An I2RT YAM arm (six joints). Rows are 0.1 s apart.
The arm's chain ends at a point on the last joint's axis. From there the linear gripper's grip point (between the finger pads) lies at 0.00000 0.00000 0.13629 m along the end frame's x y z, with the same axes.
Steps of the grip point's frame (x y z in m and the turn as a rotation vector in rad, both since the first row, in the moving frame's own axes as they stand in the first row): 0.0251 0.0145 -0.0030 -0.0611 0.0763 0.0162; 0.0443 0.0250 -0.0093 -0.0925 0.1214 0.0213; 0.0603 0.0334 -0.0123 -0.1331 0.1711 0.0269; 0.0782 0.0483 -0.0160 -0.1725 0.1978 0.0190; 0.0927 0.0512 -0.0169 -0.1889 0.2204 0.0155
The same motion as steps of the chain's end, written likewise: 0.0148 0.0061 -0.0023 -0.0611 0.0763 0.0162; 0.0280 0.0123 -0.0077 -0.0925 0.1214 0.0213; 0.0374 0.0151 -0.0091 -0.1331 0.1711 0.0269; 0.0518 0.0248 -0.0113 -0.1725 0.1978 0.0190; 0.0633 0.0256 -0.0112 -0.1889 0.2204 0.0155
